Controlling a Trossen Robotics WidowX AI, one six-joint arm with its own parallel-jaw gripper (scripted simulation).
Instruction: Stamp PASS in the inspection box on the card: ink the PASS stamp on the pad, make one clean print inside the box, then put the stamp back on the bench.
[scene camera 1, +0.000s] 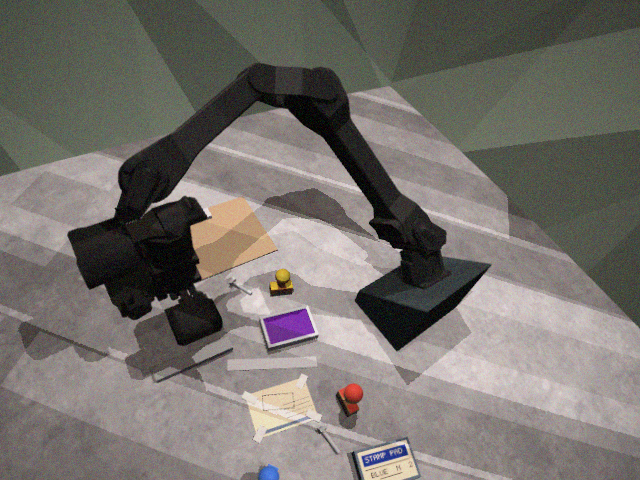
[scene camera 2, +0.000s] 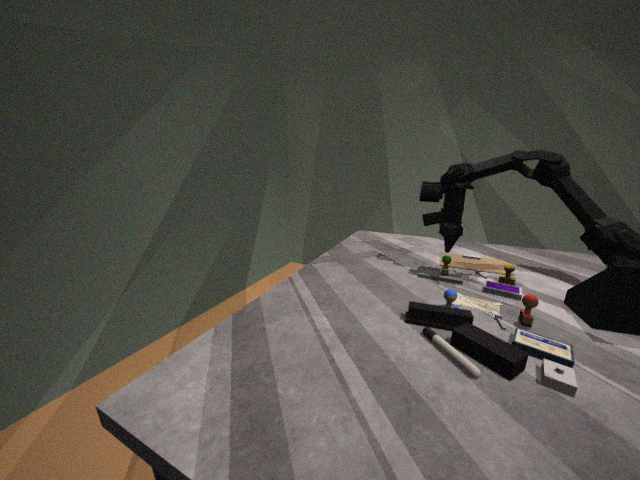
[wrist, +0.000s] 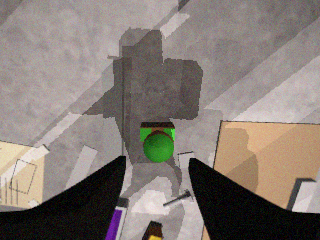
Labels:
My gripper shows in scene camera 1 (183, 308), in scene camera 2 (446, 250) and in the wrist view (157, 162).

